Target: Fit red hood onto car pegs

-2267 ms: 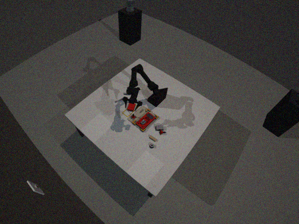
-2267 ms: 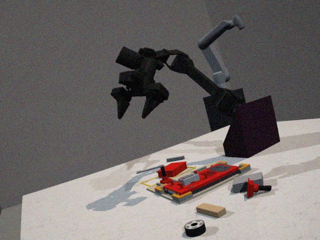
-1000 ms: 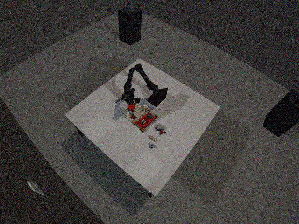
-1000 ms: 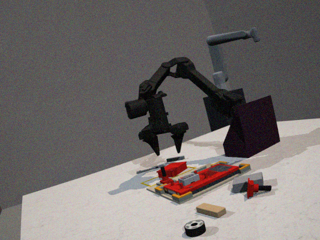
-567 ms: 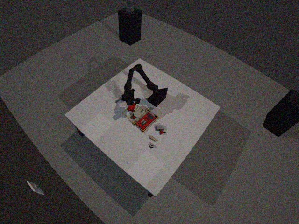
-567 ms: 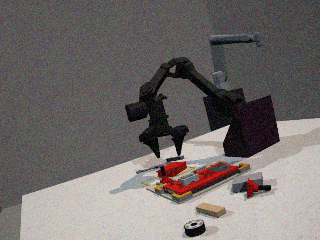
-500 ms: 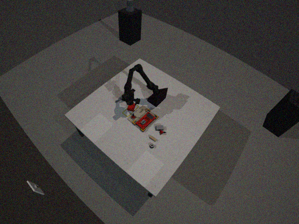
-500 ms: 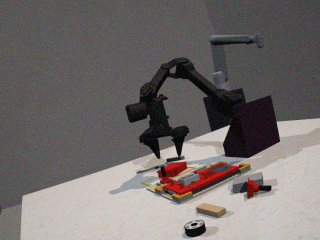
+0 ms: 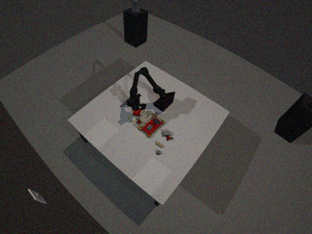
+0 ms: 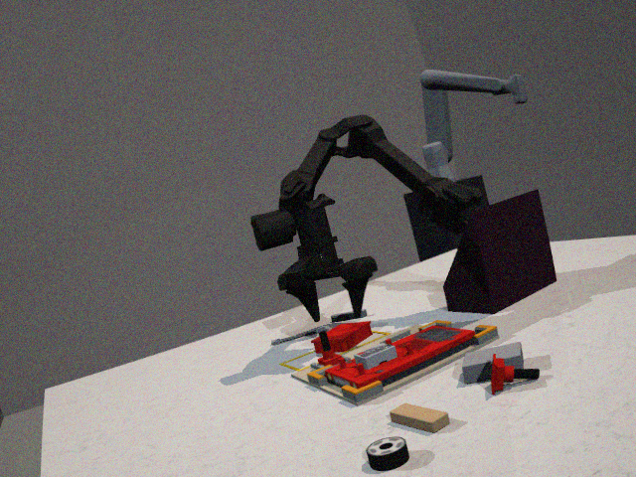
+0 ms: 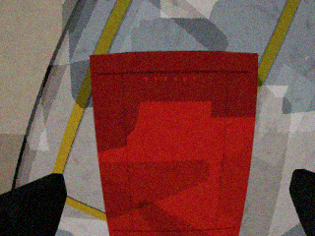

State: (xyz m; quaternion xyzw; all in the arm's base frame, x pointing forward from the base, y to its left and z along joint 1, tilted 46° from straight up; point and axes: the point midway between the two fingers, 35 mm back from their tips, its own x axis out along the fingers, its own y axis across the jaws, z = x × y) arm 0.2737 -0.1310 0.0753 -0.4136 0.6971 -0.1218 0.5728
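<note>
My gripper tip is 30 mm above the red hood. Round my gripper tip: grey engine block 70 mm ahead, 240 mm to the left, 20 mm below; then tan block 140 mm ahead, 420 mm to the left, 40 mm below; then black wheel 210 mm ahead, 470 mm to the left, 40 mm below.
</note>
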